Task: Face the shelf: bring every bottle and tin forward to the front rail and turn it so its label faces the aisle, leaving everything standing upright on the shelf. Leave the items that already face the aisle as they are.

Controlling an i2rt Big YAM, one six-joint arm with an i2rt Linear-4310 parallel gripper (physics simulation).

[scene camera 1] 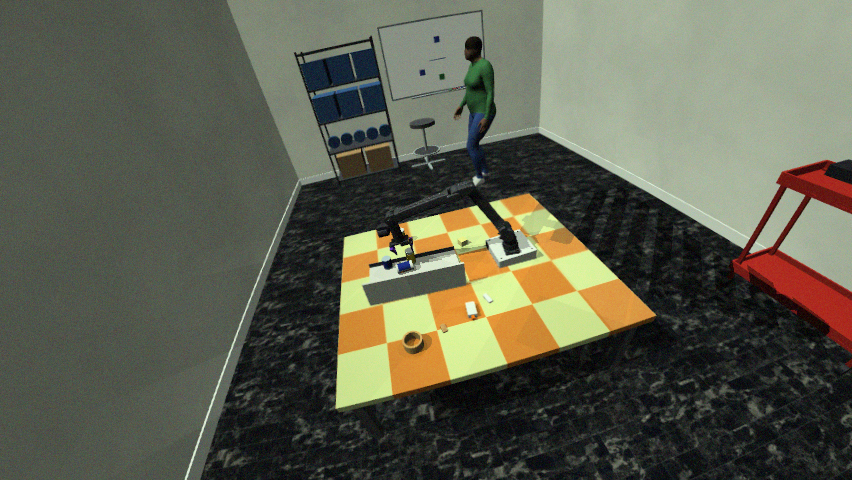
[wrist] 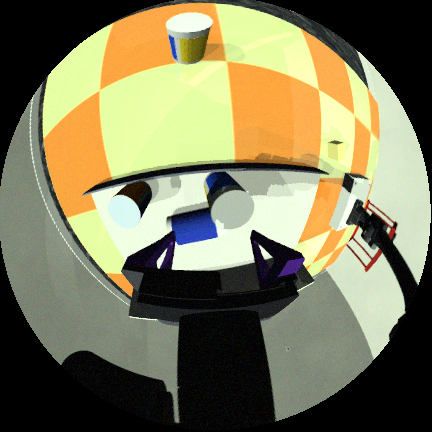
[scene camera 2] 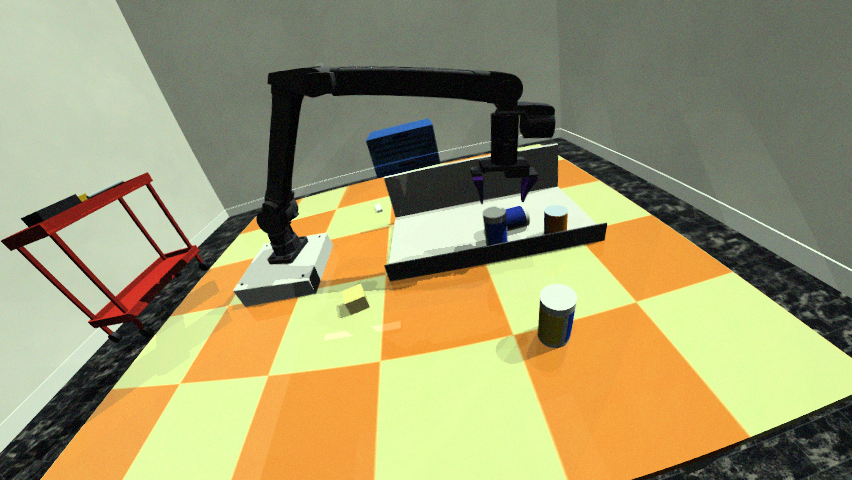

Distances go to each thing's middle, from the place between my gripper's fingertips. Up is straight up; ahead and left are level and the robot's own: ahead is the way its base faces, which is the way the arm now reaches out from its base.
Now: hand 70 mm above the blue tin [wrist: 195, 225], 40 mm to the right of it and 10 mm short of it. The rest, counted from my hand: dark front rail [scene camera 2: 539, 244] 100 mm below, 60 mm to the right, 20 mm behind; white shelf [wrist: 282, 200] 90 mm to the left, 50 mm below, 40 mm behind; grey back wall [scene camera 1: 442, 278] 230 mm to the left, 60 mm behind, 50 mm below.
